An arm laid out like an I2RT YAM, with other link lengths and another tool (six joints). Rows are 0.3 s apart.
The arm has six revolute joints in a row. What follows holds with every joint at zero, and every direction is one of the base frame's.
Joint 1 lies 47.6 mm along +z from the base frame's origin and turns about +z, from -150.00 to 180.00 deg.
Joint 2 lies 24.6 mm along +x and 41.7 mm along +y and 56.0 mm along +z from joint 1 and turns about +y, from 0.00 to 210.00 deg.
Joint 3 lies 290.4 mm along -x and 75.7 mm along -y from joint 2 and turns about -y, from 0.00 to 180.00 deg.
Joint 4 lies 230.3 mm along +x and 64.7 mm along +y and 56.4 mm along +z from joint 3 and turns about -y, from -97.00 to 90.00 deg.
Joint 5 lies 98.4 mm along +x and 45.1 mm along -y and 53.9 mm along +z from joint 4 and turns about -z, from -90.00 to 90.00 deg.
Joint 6 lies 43.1 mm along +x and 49.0 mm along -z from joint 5 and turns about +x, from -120.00 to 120.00 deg.
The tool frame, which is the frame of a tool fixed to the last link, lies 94.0 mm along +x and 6.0 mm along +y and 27.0 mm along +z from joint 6; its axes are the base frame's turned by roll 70.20, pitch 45.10 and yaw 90.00 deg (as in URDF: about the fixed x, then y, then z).
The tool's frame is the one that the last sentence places.
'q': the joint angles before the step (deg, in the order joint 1, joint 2, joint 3, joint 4, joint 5, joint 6). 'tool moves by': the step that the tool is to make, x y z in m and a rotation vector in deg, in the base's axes. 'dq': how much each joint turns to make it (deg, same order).
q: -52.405 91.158 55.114 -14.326 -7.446 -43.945
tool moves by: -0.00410 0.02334 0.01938 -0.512 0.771 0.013
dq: 2.418 -5.676 -0.310 -5.310 2.245 1.271
